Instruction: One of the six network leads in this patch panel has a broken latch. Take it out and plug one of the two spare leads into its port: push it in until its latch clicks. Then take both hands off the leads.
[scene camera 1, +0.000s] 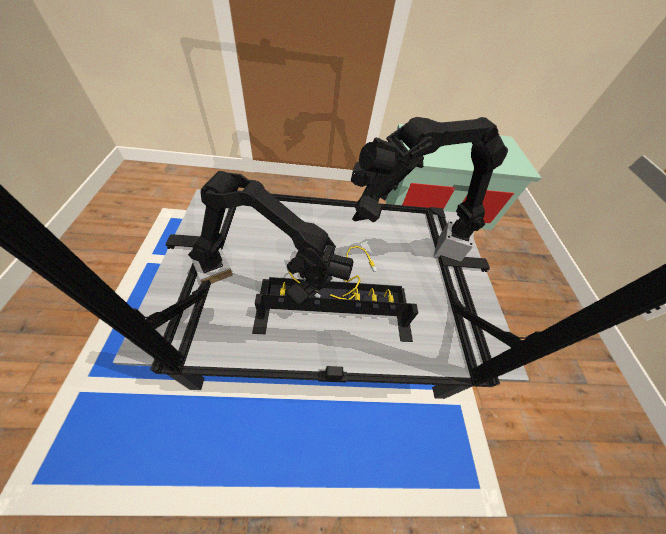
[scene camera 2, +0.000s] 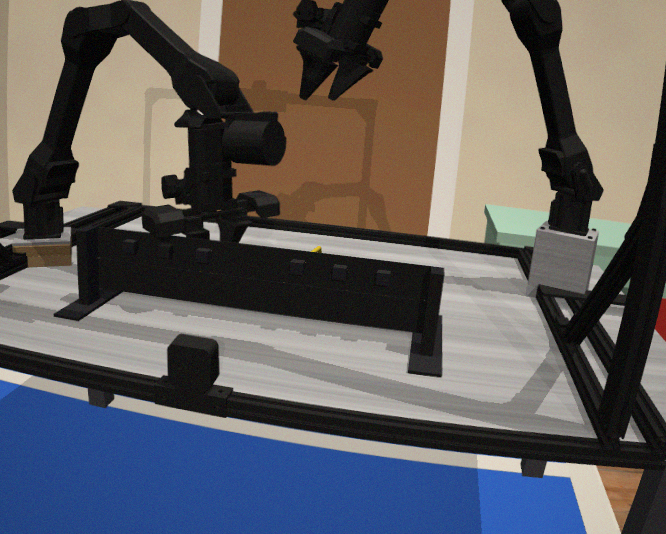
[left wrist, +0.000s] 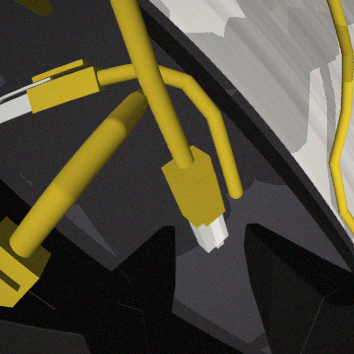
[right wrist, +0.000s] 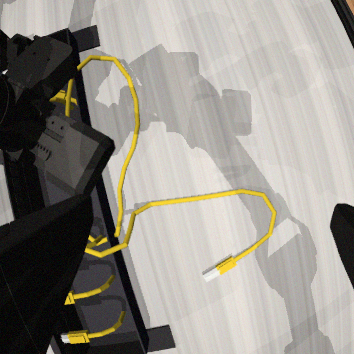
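Where they show: left gripper, fingertip midpoint: (scene camera 1: 315, 292) (left wrist: 209, 236) (right wrist: 60, 142); right gripper, fingertip midpoint: (scene camera 2: 317, 99) (right wrist: 219, 212); left arm's base, origin of the base link: (scene camera 1: 210, 262) (scene camera 2: 42, 234); right arm's base, origin of the base link: (scene camera 1: 460, 233) (scene camera 2: 569, 229).
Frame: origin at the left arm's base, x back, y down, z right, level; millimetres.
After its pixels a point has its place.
The black patch panel (scene camera 1: 339, 307) {x -290, y -14, z 359 mm} (scene camera 2: 250, 283) {x -282, y -14, z 354 mm} stands on the table. Yellow leads show in it at the left (scene camera 1: 282, 289) {x -154, y -52, z 237 mm} and at the right (scene camera 1: 373, 295) {x -392, y -50, z 389 mm} (right wrist: 77, 337) {x -436, y -51, z 422 mm}. My left gripper (left wrist: 209, 236) {x -254, y -5, z 271 mm} is low at the panel's left half, its fingers partly open with nothing gripped; its tips are mostly hidden in scene camera 2. A yellow plug (left wrist: 194, 192) {x -244, y -9, z 254 mm} with a clear tip shows just beyond the gap. Another plug (left wrist: 65, 90) {x -195, y 8, z 233 mm} shows its latch; a third (left wrist: 20, 270) {x -205, y -47, z 263 mm} is partly hidden. A loose lead's plug (scene camera 1: 373, 265) {x -517, y 32, z 255 mm} (right wrist: 226, 265) {x -519, y 31, z 242 mm} lies on the table. My right gripper (scene camera 2: 318, 99) {x -414, y -249, z 208 mm} (right wrist: 219, 212) {x -414, y -249, z 208 mm} is wide open, high above the table.
A yellow cable (right wrist: 136, 120) {x -302, y 18, z 184 mm} loops behind the panel beside my left gripper. The black table frame (scene camera 1: 244, 374) (scene camera 2: 333, 427) runs along the near edge, with a small black block (scene camera 1: 334, 373) {x -171, y -10, z 519 mm} (scene camera 2: 192, 361) {x -173, y 6, z 526 mm} on it. A green cabinet (scene camera 1: 517, 161) stands behind the right arm.
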